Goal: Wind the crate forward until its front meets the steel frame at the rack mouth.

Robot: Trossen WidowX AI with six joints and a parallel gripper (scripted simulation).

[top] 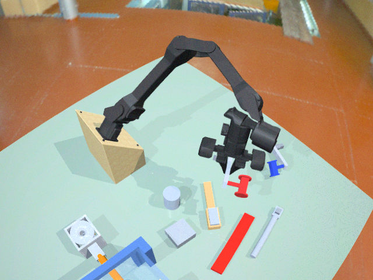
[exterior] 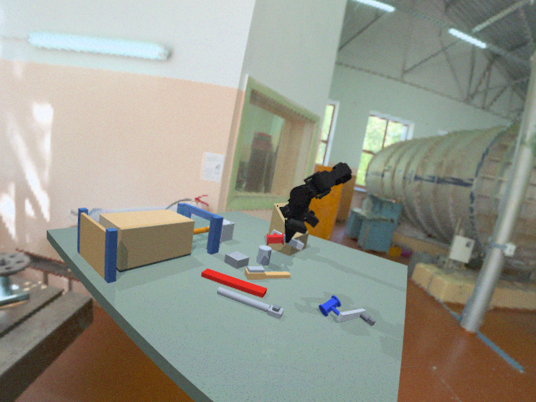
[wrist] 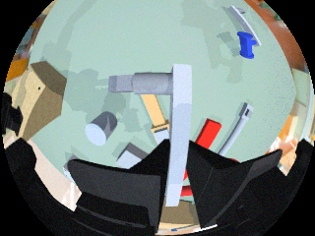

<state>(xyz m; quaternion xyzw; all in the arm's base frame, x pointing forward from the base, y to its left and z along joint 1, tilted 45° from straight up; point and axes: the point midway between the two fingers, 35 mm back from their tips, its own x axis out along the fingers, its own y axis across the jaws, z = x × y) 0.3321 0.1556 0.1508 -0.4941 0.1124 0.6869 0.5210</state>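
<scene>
Right now the winch handle is 1 cm ahead of my gripper tip and 1 cm above it. Round my gripper tip: tan-handled tool 1 cm ahead, 5 cm to the right, 14 cm below; red knob 6 cm ahead, 2 cm to the right, 2 cm above; red bar 16 cm ahead, 9 cm to the right, 15 cm below.
</scene>
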